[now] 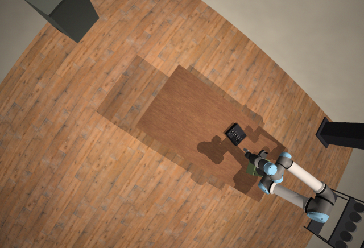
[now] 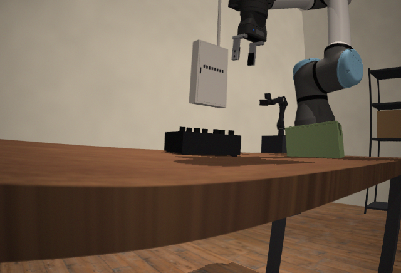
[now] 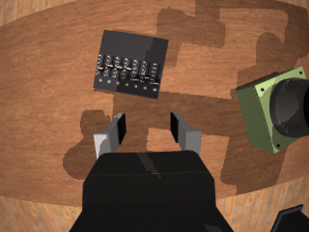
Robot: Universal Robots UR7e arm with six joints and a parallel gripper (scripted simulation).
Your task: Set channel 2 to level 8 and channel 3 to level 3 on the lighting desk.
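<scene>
The fader cap is 12 cm ahead of my hand, 9 cm to the right of it and 20 cm below it.
</scene>
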